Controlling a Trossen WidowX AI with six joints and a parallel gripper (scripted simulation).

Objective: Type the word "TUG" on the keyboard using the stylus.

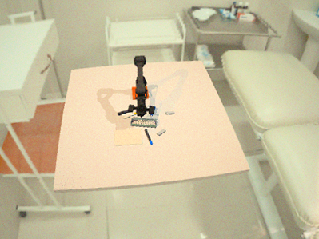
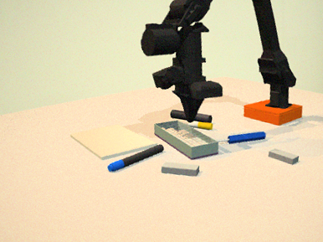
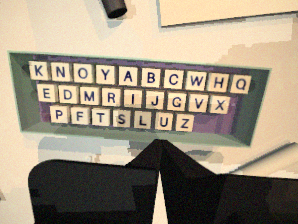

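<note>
My gripper tip is now 9 cm to the right of the blue stylus, 4 cm past it and 3 cm above it. The rest, counted from my gripper tip: cream notepad: 14 cm to the right, 12 cm ahead, 4 cm below; then yellow-tipped marker: 8 cm behind, 5 cm to the right, 3 cm below.
</note>
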